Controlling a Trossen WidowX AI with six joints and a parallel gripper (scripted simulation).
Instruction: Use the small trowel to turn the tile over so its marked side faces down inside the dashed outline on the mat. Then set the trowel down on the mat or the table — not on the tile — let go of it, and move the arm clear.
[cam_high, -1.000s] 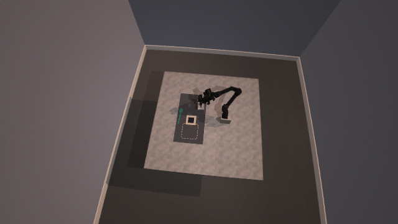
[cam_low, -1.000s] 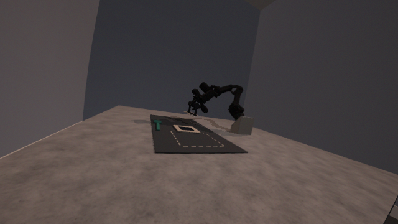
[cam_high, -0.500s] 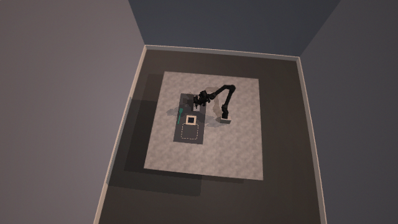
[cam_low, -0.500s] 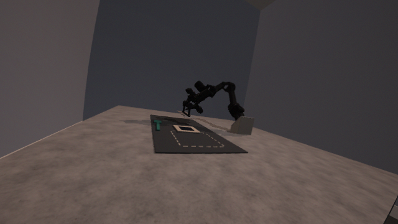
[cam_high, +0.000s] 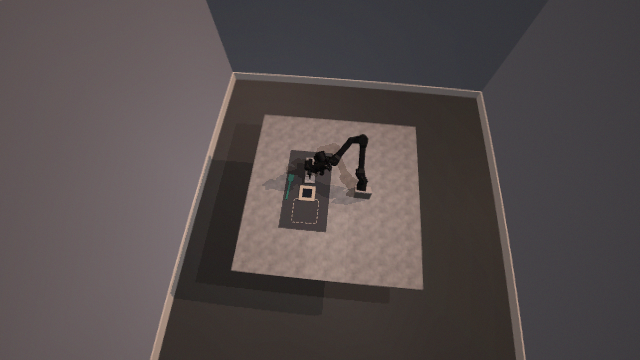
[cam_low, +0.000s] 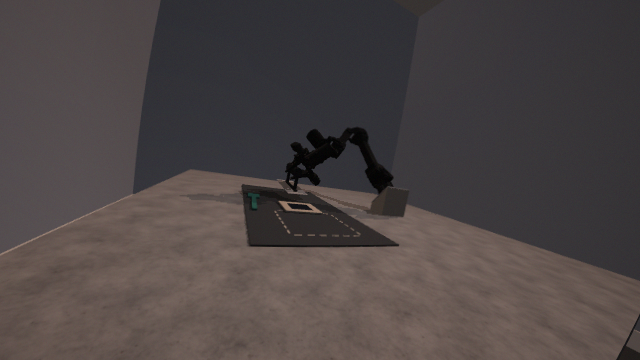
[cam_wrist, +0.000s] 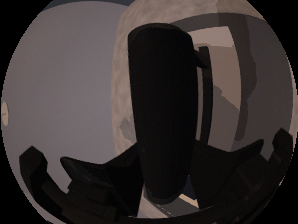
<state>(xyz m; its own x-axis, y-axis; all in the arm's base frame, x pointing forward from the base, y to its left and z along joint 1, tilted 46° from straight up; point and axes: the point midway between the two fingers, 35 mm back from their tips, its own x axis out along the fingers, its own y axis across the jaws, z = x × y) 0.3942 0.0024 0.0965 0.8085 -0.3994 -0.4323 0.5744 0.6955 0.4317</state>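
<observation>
My gripper tip is now 30 mm past the dark mat, 110 mm to the right of it and 110 mm above it. Also, from my gripper tip: teal trowel: 110 mm ahead, 100 mm to the left, 90 mm below; tan tile: 30 mm behind, 150 mm to the left, 90 mm below.
</observation>
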